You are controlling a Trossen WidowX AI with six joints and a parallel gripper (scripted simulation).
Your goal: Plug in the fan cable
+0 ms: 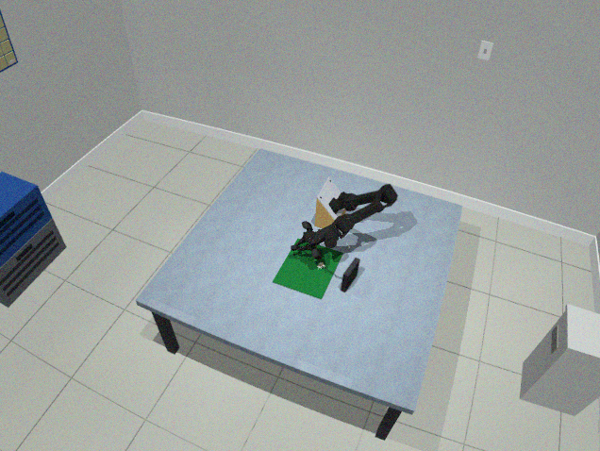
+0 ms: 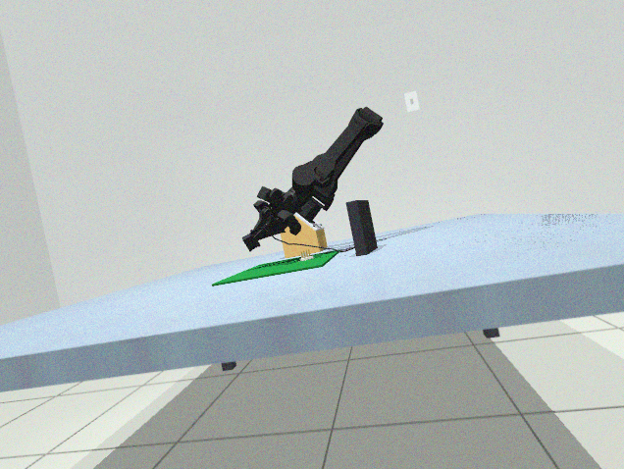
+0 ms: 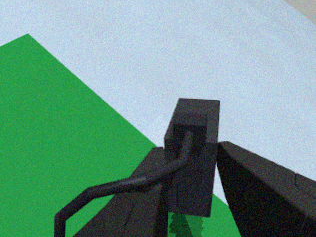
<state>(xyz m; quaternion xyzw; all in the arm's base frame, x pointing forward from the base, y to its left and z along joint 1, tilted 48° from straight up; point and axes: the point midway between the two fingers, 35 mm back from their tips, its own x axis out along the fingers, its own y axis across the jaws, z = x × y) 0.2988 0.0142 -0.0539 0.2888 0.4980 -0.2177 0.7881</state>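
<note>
Now: gripper tip 20 mm short of the green board, 80 mm to the right of it and 100 mm above it. From my gripper tip the other things lie so: black fan (10 mm ahead, 270 mm to the left, 20 mm below); black fan plug (10 mm to the right, 10 mm below); white four-pin header (10 mm behind, 130 mm to the left, 80 mm below).
</note>
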